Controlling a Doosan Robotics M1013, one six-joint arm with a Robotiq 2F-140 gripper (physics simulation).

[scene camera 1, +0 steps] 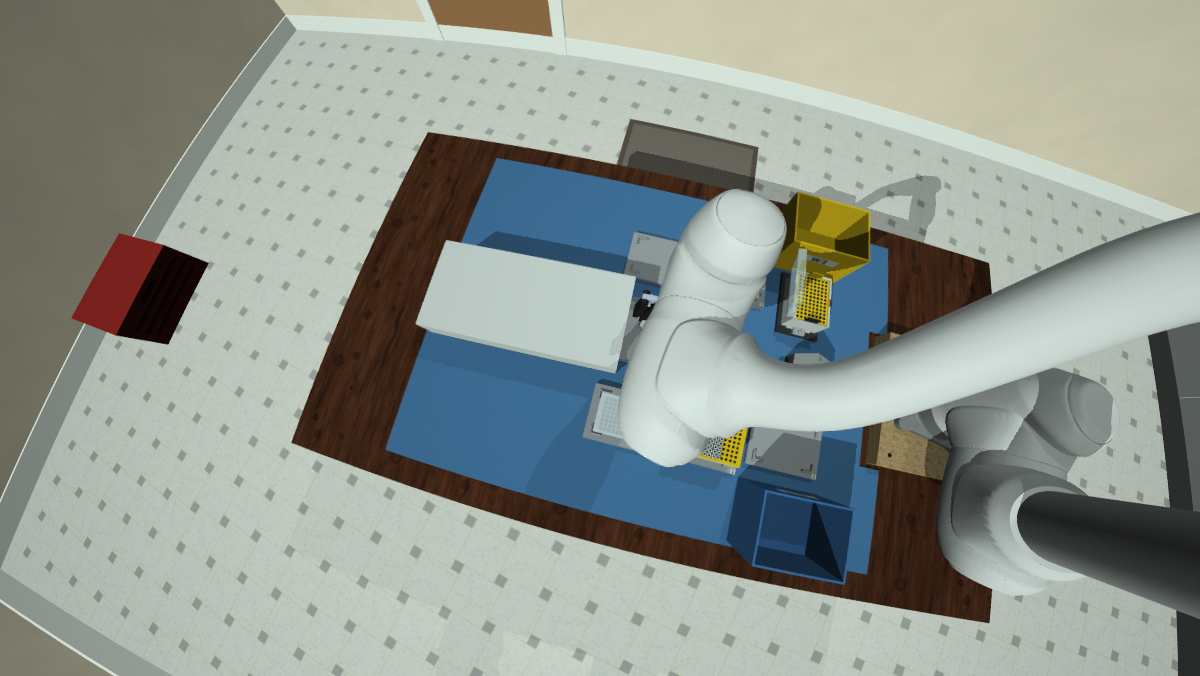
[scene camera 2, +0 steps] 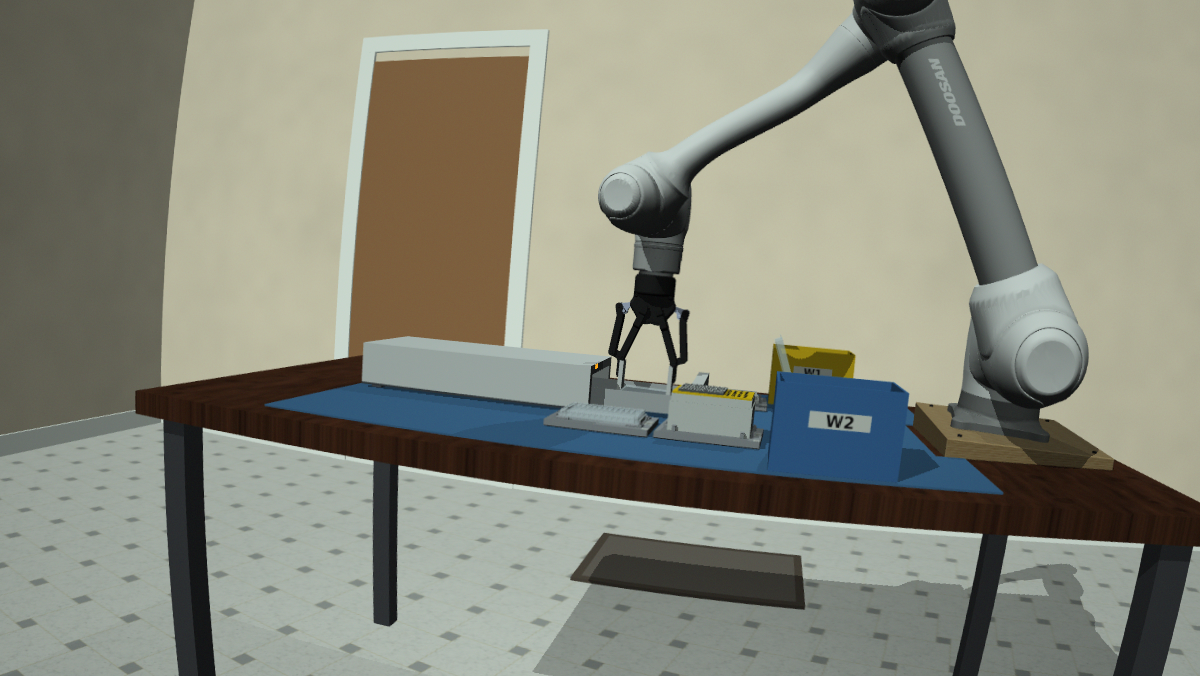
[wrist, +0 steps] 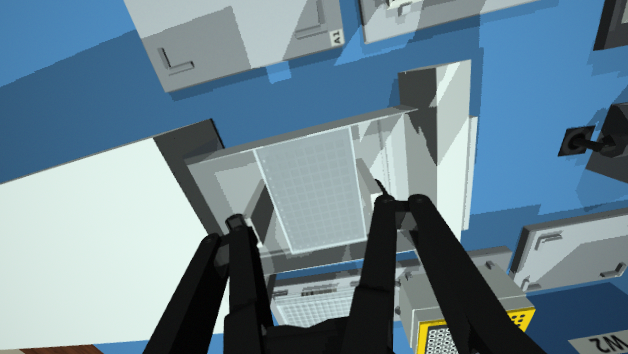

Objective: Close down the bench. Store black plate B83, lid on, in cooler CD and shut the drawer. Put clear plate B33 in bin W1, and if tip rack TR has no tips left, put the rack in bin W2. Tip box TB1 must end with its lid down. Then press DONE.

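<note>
My gripper points down and is shut on a lidded plate, black plate B83, inside the open drawer of cooler CD. The lid is on; whether the plate touches the drawer floor is hidden. A clear plate sits on a nest; its label is unreadable. A yellow-topped tip rack stands beside it. Tip box TB1 has its lid raised.
Yellow bin W1 stands behind the tip box. Blue bin W2 is near the front edge. Bare nests lie on both sides of the drawer. The arm covers much of the bench in scene camera 1.
</note>
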